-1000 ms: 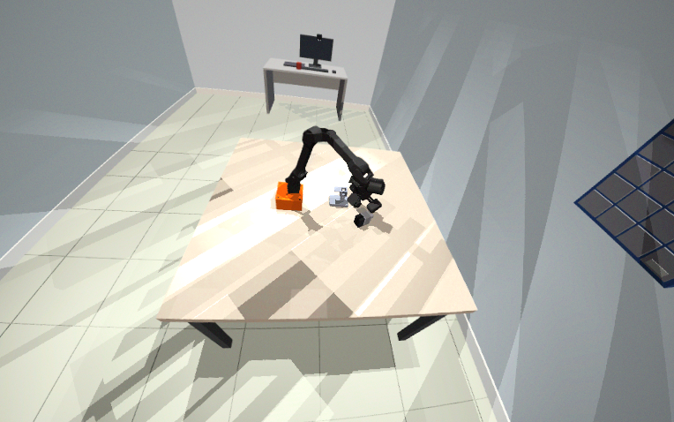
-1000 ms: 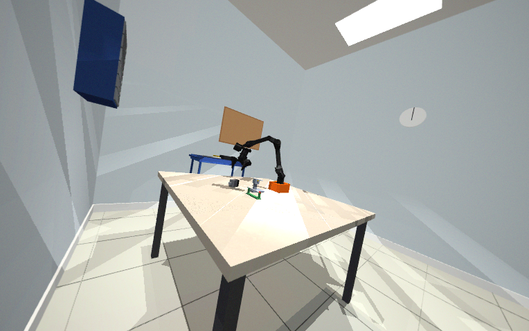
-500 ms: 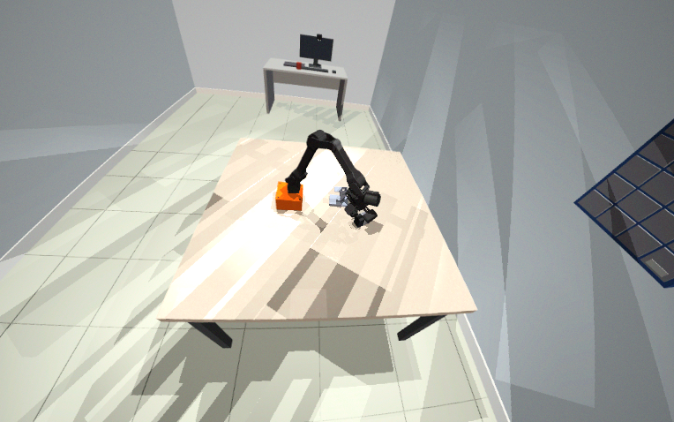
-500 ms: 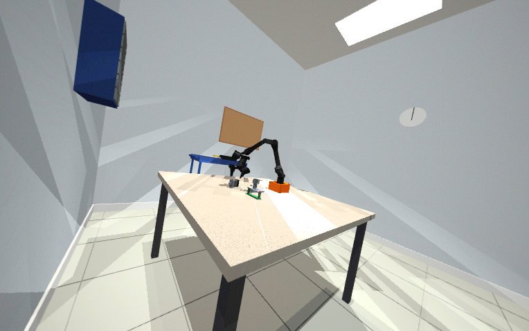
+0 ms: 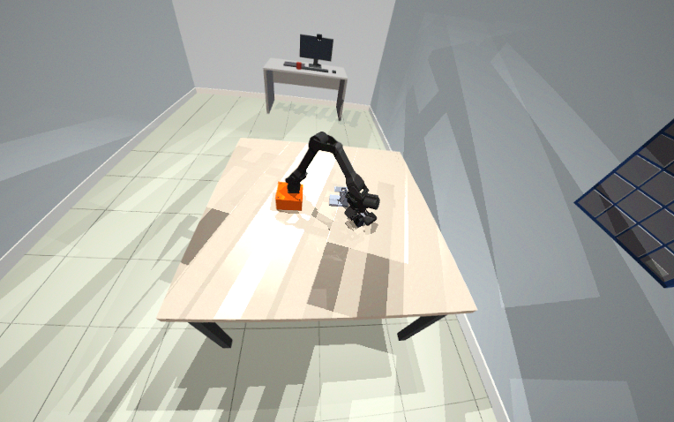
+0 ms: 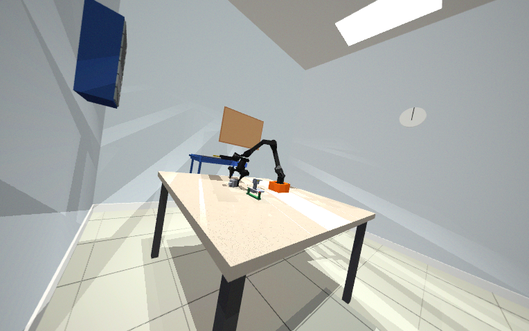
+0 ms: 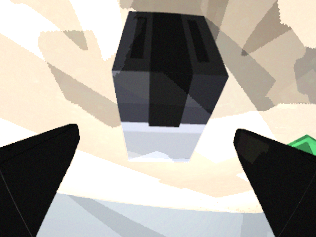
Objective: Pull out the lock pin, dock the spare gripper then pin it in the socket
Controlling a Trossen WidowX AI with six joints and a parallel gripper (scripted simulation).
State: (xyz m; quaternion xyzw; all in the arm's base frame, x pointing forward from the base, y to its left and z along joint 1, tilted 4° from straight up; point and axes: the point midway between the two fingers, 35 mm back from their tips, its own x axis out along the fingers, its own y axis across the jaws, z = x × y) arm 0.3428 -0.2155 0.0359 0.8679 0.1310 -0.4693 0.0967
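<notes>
The spare gripper is 1 cm ahead of my gripper tip, 1 cm to the left of it and 3 cm below it. The rest, counted from my gripper tip: mount: 9 cm behind, 17 cm to the left; then green rest: 4 cm ahead, 28 cm to the left, 3 cm below.
</notes>
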